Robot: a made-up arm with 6 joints.
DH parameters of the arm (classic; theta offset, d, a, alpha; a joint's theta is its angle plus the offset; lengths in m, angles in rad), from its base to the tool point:
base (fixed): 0 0 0 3.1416
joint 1: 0 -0.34 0.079 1.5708
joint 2: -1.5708 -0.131 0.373 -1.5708
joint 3: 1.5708 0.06 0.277 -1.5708
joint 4: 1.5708 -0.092 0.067 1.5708
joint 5: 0 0.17 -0.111 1.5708
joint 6: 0.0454 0 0.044 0
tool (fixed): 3.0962 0.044 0 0
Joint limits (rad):
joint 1: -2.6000..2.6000
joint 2: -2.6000..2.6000
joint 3: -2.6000..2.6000
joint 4: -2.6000..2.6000
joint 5: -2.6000..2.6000
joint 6: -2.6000..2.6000
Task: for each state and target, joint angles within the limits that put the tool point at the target. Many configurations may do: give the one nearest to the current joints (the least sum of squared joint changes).
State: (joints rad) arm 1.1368 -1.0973 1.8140 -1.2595 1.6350 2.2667
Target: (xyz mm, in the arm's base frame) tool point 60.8 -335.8 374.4
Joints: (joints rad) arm 1.0138 -0.9148 2.0051 -1.0702 1.7485 2.2735
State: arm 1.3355 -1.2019 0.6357 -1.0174 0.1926 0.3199
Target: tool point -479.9 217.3 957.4
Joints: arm 1.5719 -0.7280 -0.3127 -0.8467 0.4544 0.4770
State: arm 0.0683 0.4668 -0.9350 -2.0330 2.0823 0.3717
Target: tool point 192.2 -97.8 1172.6
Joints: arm -0.0605 -0.1837 -1.3003 -1.6300 2.0545 0.4097
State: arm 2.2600 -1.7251 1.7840 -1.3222 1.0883 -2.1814
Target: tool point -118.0 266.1 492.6
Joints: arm 2.5835 -2.0592 1.7730 -1.4894 0.8571 -2.1641
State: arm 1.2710 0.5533 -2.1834 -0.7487 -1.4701 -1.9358
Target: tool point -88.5 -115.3 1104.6
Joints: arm 1.5056 -0.1414 -1.7414 -0.7524 -1.4959 -1.9508
